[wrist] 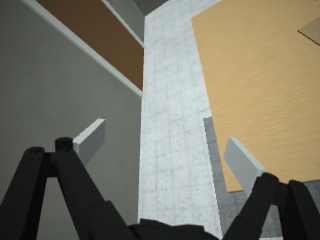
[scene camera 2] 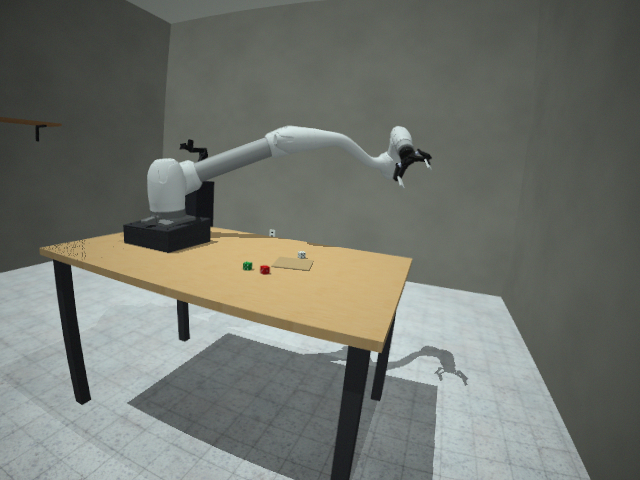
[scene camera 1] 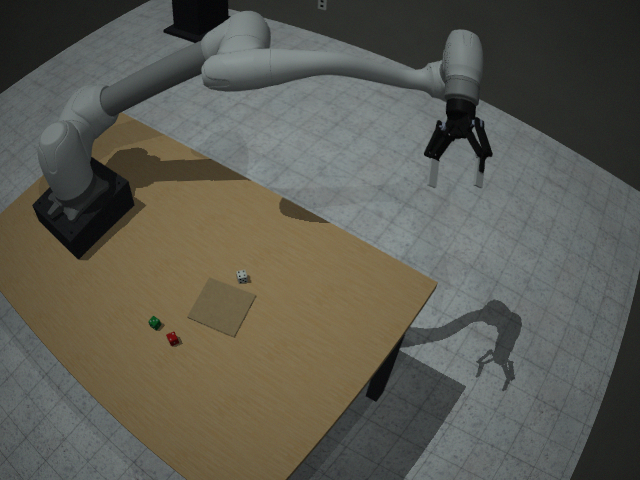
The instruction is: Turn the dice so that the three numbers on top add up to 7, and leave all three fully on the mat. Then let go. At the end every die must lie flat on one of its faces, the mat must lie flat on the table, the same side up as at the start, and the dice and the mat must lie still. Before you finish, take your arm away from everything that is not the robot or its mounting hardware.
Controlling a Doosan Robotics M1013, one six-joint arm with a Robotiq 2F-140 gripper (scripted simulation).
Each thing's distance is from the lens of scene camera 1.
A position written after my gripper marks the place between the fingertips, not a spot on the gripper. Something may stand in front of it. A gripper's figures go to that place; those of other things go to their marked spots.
my gripper (scene camera 1: 454, 186): 1.27 m
tan mat (scene camera 1: 220, 306): 1.46 m
